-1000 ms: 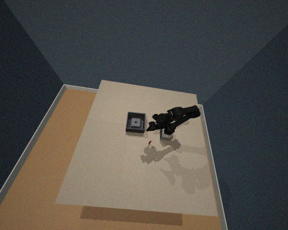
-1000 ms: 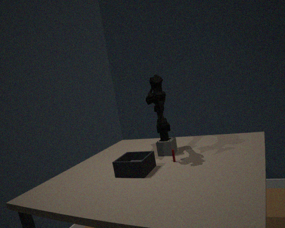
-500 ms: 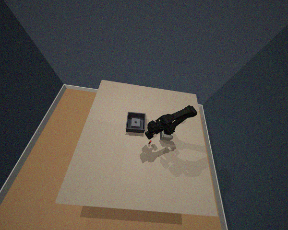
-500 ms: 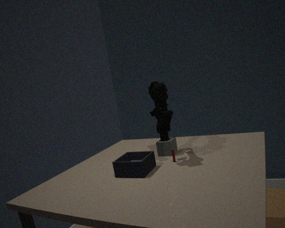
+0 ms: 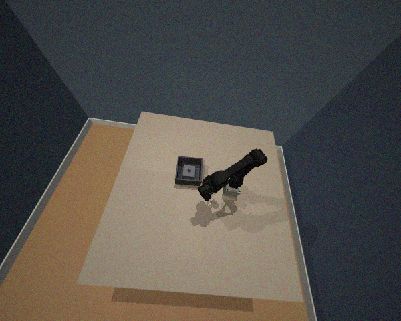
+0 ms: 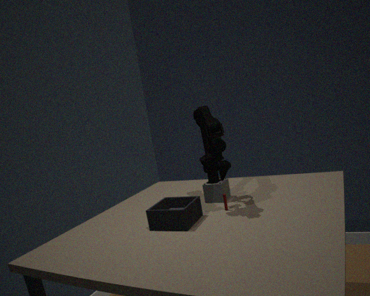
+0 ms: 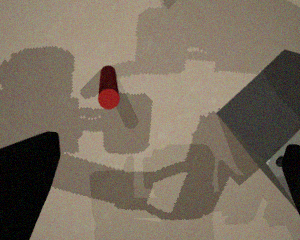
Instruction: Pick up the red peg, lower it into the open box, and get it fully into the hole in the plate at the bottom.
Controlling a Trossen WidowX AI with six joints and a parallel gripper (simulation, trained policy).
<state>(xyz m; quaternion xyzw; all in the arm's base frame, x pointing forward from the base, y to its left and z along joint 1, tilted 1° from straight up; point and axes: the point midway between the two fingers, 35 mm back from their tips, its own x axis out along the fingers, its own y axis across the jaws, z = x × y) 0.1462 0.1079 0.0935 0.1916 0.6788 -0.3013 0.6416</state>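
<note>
Now: the red peg 1 cm ahead of my gripper tip, 2 cm to the left of it and 12 cm below it. From my gripper tip the other things lie so: plate (19 cm ahead, 15 cm to the right, 12 cm below); dark box (19 cm ahead, 15 cm to the right, 14 cm below).
</note>
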